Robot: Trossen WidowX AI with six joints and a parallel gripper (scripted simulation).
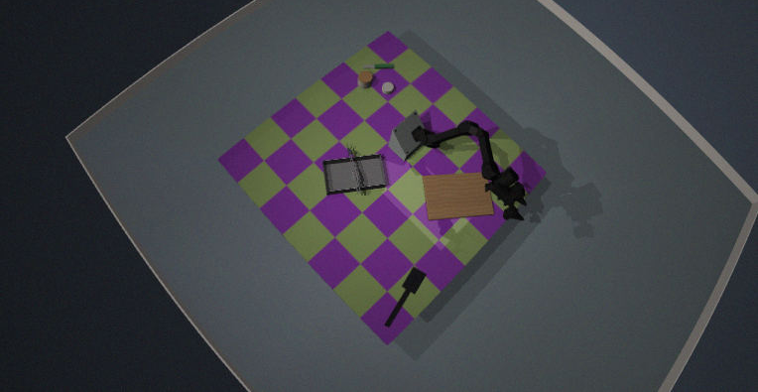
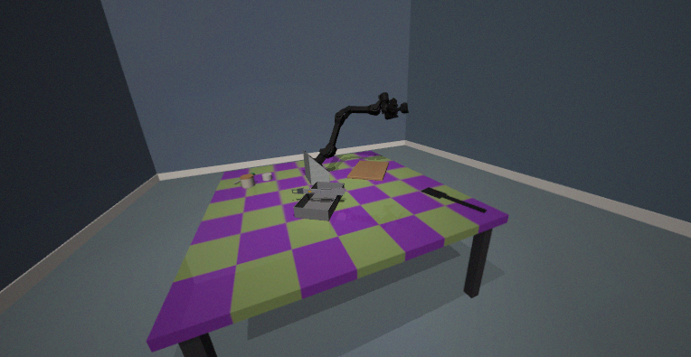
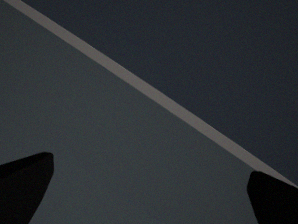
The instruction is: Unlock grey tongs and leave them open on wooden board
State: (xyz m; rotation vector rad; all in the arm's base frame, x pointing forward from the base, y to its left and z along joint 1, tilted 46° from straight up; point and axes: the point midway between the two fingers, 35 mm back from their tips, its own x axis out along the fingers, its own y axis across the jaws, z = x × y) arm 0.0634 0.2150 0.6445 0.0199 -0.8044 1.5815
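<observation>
Now: the grey roasting tin 32 cm ahead of my gripper tip, 73 cm to the right of it and 36 cm below it. From my gripper tip the other things lie so: wooden board 1 cm behind, 27 cm to the right, 38 cm below; white cup 19 cm behind, 98 cm to the right, 37 cm below; black spatula 56 cm ahead, 12 cm to the right, 38 cm below.
</observation>
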